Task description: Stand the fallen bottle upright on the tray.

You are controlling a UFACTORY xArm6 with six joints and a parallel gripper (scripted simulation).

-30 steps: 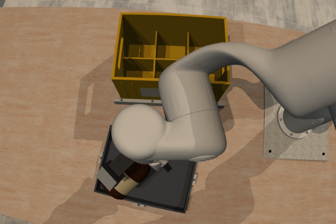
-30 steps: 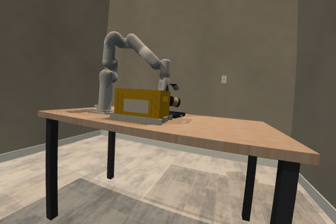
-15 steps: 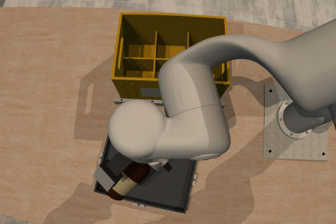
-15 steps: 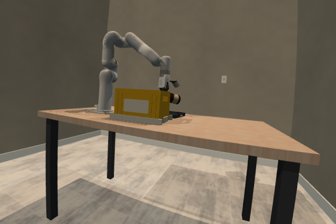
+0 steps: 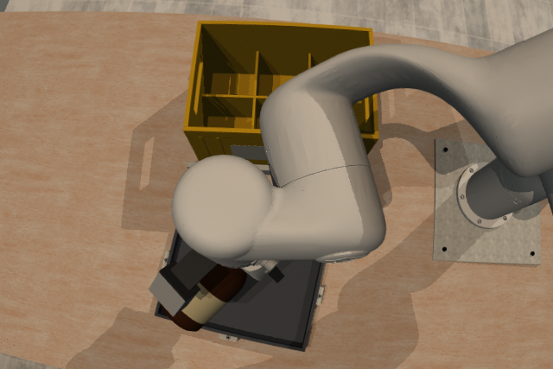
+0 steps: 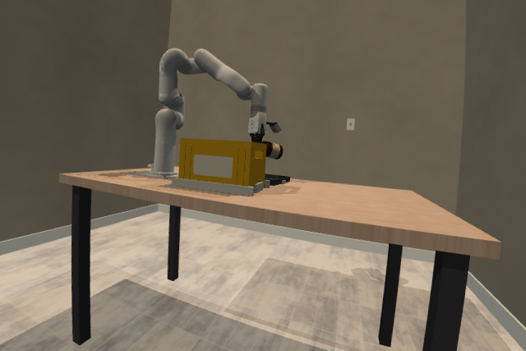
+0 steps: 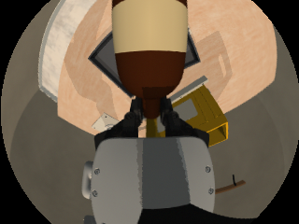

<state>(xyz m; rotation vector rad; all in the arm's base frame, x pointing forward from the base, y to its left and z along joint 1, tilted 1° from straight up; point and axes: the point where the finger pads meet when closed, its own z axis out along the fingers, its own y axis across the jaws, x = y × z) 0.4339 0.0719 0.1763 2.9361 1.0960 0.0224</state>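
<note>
The brown bottle lies 40 mm ahead of my hand, 40 mm to the left of it and 20 mm below it. Round my hand: yellow crate: 70 mm behind, 240 mm to the right, 90 mm below; dark tray: 20 mm ahead, 40 mm to the left, 160 mm below.
</note>
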